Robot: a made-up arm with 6 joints.
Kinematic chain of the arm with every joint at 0, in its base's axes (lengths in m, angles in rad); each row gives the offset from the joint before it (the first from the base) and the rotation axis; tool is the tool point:
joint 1: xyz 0 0 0.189 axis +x
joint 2: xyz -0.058 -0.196 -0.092 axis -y
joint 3: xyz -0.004 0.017 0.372 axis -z
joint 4: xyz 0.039 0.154 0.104 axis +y
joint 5: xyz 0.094 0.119 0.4 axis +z
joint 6: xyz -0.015 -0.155 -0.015 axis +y
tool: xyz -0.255 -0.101 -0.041
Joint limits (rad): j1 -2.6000..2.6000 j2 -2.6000..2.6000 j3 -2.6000..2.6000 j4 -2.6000..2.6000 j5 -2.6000..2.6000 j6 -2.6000..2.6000
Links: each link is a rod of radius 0.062 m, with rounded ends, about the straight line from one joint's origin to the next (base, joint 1, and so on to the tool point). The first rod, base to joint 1, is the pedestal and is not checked.
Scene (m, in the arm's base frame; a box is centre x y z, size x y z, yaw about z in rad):
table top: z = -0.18
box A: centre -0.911 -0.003 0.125 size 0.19 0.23 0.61 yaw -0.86
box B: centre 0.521 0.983 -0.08 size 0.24 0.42 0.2 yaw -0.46
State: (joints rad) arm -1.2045 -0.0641 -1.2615 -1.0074 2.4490 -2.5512
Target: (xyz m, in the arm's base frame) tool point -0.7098 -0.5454 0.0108
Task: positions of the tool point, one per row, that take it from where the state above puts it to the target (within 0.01 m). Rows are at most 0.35 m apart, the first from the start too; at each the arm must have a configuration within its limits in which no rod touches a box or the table.
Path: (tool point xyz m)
1: -0.8003 0.3060 0.6425
2: -0.8300 0.0698 0.7491
3: -0.8989 -0.2056 0.5447
4: -0.8532 -0.4273 0.2851
5: -0.7098 -0.5454 0.0108

